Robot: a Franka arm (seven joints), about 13 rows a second.
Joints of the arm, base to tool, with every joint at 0 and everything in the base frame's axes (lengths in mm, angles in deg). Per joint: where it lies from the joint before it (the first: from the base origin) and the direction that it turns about. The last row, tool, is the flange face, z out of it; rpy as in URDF.
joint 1: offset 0 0 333 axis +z
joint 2: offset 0 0 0 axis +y
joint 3: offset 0 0 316 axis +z
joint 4: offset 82.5 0 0 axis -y
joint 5: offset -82.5 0 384 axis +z
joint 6: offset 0 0 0 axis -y
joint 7: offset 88 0 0 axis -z
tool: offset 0 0 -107 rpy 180 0 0
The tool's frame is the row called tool.
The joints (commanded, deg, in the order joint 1, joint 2, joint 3, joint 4, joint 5, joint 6, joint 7), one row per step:
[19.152 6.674 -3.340 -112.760 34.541 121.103 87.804]
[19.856 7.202 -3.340 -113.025 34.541 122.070 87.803]
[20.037 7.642 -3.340 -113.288 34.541 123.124 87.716]
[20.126 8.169 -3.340 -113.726 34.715 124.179 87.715]
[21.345 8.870 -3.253 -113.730 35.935 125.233 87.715]
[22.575 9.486 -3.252 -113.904 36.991 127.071 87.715]
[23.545 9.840 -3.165 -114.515 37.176 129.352 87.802]
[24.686 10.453 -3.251 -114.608 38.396 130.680 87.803]
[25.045 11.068 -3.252 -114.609 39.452 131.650 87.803]
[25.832 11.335 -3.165 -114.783 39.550 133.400 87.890]
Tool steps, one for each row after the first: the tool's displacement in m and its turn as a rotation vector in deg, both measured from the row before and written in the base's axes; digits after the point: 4 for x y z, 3 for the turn. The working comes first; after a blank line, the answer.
Tool pose at each row, in the base's axes (x y z in m, rotation vector in deg; the steps are taken from these numbers as rounded here):
[0.5591 0.1864 0.4230 -111.711 111.243 30.976]
[0.5584 0.1925 0.4167 -112.127 111.168 30.687]
[0.5594 0.1933 0.4113 -111.986 111.377 30.068]
[0.5601 0.1932 0.4037 -111.572 111.975 29.781]
[0.5584 0.2061 0.3981 -111.311 111.436 30.481]
[0.5573 0.2171 0.3929 -110.702 111.002 30.199]
[0.5554 0.2248 0.3873 -110.507 110.796 28.837]
[0.5538 0.2344 0.3821 -109.813 110.598 29.096]
[0.5546 0.2376 0.3771 -108.724 110.953 29.351]
[0.5536 0.2443 0.3752 -108.571 110.544 28.087]

[-0.0007 0.0061 -0.0063 -0.289 -0.092 0.232]
[0.0010 0.0008 -0.0054 -0.264 -0.299 -0.253]
[0.0007 -0.0001 -0.0076 -0.212 0.031 -0.509]
[-0.0017 0.0129 -0.0056 0.698 0.046 0.146]
[-0.0011 0.0110 -0.0052 0.469 -0.583 -0.249]
[-0.0019 0.0077 -0.0056 -0.287 -0.981 -0.253]
[-0.0016 0.0096 -0.0052 0.586 -0.159 -0.298]
[0.0008 0.0032 -0.0050 0.497 0.034 -0.742]
[-0.0010 0.0067 -0.0019 -0.178 -1.022 -0.149]

